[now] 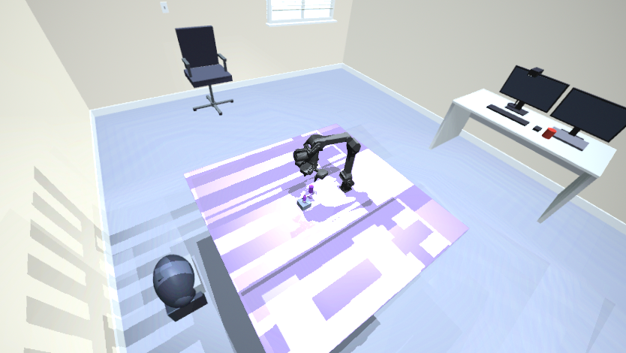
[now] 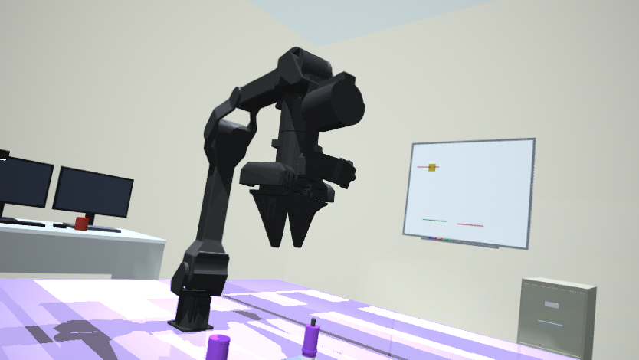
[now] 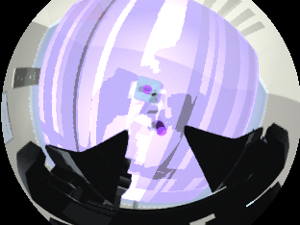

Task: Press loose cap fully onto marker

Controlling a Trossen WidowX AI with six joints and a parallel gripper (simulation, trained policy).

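The purple cap lies 160 mm below my gripper tip, 60 mm behind it and 50 mm to the right of it.
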